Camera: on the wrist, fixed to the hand. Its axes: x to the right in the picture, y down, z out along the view.
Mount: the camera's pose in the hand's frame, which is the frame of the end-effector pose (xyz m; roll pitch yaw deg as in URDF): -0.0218 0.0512 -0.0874 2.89 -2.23 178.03
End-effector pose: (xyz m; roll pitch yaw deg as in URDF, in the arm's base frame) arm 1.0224 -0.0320 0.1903 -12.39 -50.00 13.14
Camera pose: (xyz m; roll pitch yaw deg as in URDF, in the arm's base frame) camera 1.0735 0.0120 0.1117 12.52 48.19 -170.46
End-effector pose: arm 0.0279 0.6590 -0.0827 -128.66 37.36 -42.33
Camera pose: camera -0.0458 0.5906 -0.0579 131.88 -34.43 137.05
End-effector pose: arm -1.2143 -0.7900 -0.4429 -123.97 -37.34 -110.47
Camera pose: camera -1.3016 -0.7348 -0.4511 126.21 40.22 68.55
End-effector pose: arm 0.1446 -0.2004 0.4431 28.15 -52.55 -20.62
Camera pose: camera 0.2019 -0.1297 0.3936 -26.12 49.65 158.32
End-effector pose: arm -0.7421 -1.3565 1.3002 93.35 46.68 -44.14
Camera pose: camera -0.6648 -1.3141 1.3546 -93.11 -48.46 139.39
